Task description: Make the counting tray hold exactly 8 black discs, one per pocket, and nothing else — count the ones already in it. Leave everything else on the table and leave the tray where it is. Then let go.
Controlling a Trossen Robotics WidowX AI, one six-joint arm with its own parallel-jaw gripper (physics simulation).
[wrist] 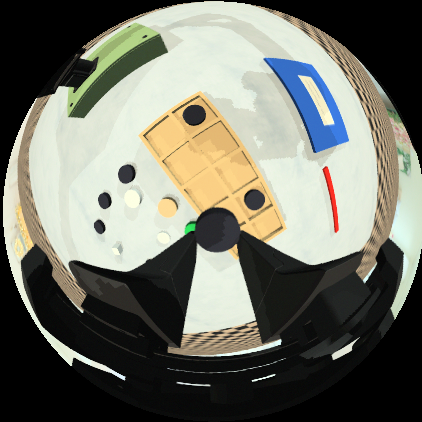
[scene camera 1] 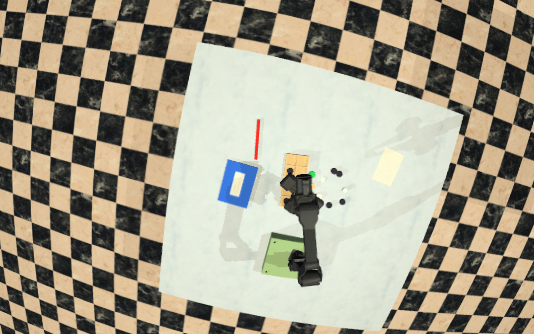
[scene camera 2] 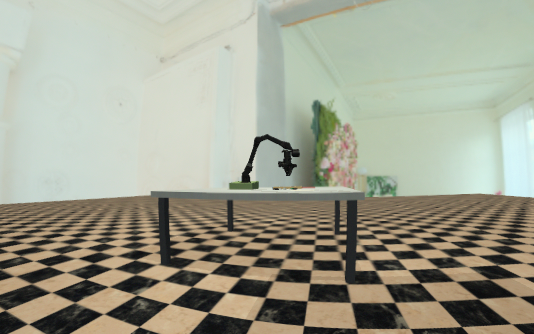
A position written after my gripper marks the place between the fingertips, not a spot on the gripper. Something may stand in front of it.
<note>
In view: my gripper (wrist: pixel 216 236) and a tan counting tray (wrist: pixel 209 165).
</note>
